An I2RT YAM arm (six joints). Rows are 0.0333 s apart.
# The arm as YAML. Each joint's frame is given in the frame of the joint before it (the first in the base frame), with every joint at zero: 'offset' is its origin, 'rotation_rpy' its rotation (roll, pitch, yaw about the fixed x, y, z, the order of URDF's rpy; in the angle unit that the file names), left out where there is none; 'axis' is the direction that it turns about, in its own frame. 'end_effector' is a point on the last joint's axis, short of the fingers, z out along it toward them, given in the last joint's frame.
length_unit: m
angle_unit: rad
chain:
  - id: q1
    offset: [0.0, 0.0, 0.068]
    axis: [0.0, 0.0, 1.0]
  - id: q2
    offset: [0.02, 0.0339, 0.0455]
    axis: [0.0, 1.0, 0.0]
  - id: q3
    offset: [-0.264, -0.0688, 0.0]
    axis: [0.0, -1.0, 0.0]
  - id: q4
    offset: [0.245, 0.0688, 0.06]
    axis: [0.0, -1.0, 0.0]
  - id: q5
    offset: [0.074, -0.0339, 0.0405]
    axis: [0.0, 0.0, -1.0]
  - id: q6
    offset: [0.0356, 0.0, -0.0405]
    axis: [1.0, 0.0, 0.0]
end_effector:
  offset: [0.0, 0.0, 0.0]
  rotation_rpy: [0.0, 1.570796, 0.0]
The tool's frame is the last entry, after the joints.
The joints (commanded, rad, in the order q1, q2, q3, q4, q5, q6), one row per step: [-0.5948, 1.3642, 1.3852, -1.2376, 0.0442, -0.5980]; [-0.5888, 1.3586, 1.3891, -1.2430, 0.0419, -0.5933]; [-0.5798, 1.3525, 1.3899, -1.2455, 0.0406, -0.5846]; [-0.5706, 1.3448, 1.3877, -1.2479, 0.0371, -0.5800]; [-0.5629, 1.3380, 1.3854, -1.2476, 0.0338, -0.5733]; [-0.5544, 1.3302, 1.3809, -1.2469, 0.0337, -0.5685]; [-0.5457, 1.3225, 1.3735, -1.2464, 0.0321, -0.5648]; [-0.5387, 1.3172, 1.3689, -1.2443, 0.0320, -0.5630]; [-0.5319, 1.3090, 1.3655, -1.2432, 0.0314, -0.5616]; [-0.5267, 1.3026, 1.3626, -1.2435, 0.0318, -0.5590]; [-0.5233, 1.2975, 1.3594, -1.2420, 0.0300, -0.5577]
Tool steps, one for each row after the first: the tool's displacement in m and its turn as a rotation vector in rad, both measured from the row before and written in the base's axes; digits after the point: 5 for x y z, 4 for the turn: [-0.00049, 0.00221, 0.00216, 0.0007, -0.0057, 0.0024]; [-0.00008, 0.00275, 0.00150, 0.0009, -0.0063, 0.0013]; [-0.00042, 0.00309, 0.00100, 0.0023, -0.0054, 0.0062]; [-0.00026, 0.00251, 0.00087, 0.0019, -0.0072, 0.0026]; [-0.00046, 0.00270, 0.00047, -0.0006, -0.0045, 0.0041]; [-0.00051, 0.00281, -0.00039, 0.0019, -0.0023, 0.0058]; [-0.00010, 0.00199, -0.00007, -0.0008, -0.0028, 0.0054]; [-0.00075, 0.00233, 0.00085, -0.0021, -0.0057, 0.0057]; [-0.00074, 0.00182, 0.00053, -0.0011, -0.0031, 0.0026]; [-0.00052, 0.00128, 0.00024, 0.0001, -0.0041, 0.0029]
